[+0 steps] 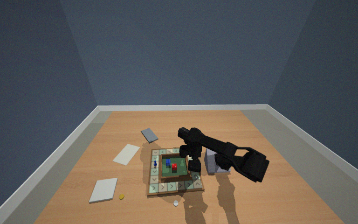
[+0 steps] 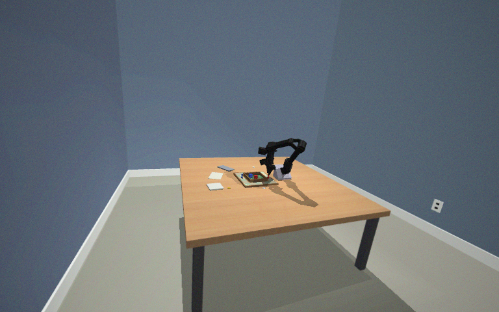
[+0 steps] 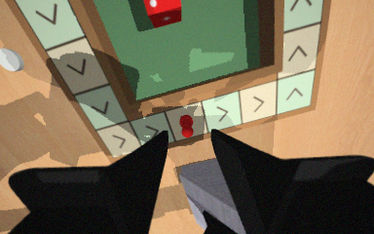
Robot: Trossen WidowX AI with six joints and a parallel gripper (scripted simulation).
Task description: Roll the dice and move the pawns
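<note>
Right now the red pawn is 20 mm below my gripper tip. Round my gripper tip: green tray: 110 mm ahead, 40 mm below, 20 mm to the right; then yellow token: 370 mm ahead, 100 mm to the left, 50 mm below; then blue pawn: 220 mm ahead, 50 mm to the right, 20 mm below.
</note>
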